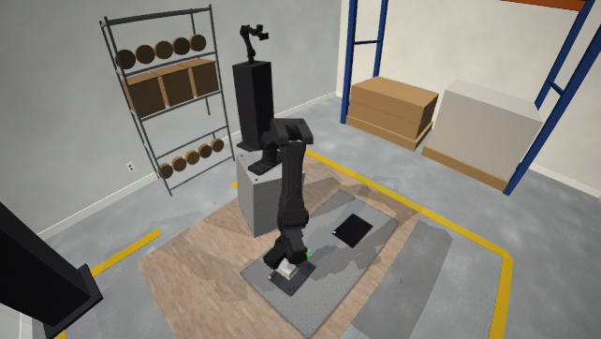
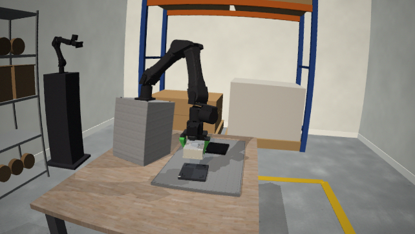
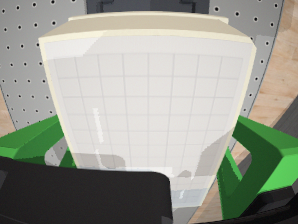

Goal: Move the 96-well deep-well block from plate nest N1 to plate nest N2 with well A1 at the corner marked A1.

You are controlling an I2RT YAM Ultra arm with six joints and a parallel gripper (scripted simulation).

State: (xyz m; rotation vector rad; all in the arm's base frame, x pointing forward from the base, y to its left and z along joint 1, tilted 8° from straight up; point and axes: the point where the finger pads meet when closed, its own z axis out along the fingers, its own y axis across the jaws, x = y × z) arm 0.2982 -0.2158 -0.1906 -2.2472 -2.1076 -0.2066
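Right now my hand is 1 cm below the white deep-well block. From my hand the other things lie so: plate nest N1: 10 cm below; black nest N2: 34 cm to the left, 11 cm ahead, 10 cm below.
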